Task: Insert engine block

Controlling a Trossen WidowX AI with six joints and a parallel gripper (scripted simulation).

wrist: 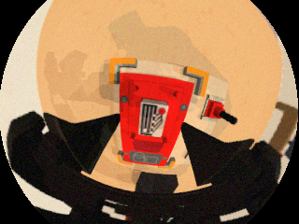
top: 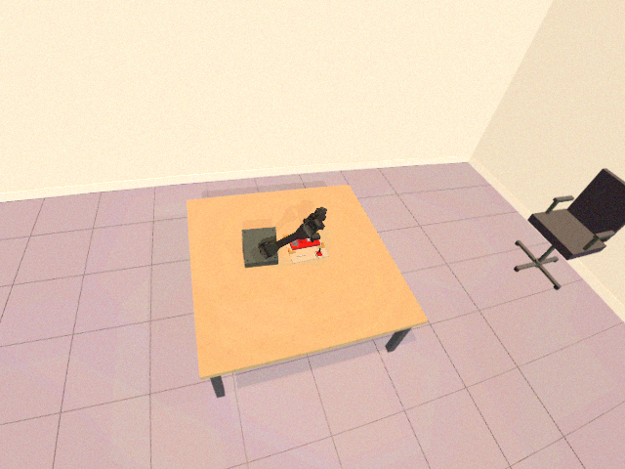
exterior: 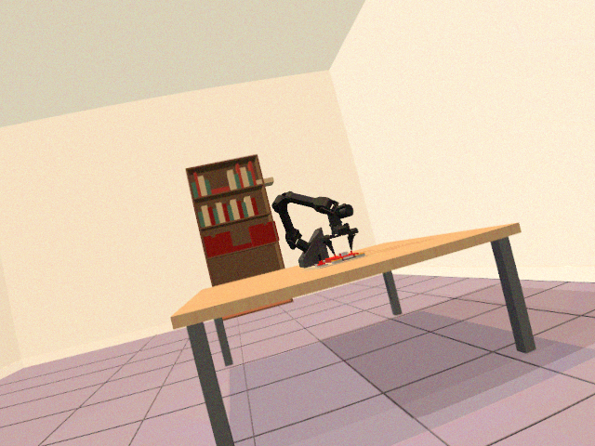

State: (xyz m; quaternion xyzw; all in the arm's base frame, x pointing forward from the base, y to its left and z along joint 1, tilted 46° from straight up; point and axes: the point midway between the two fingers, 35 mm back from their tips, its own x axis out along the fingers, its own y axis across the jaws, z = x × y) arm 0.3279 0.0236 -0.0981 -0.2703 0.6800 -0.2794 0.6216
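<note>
My gripper tip is 20 mm above the grey engine block. The rest, counted from my gripper tip: pale flat plate 30 mm to the right, 30 mm below, 30 mm behind.
</note>
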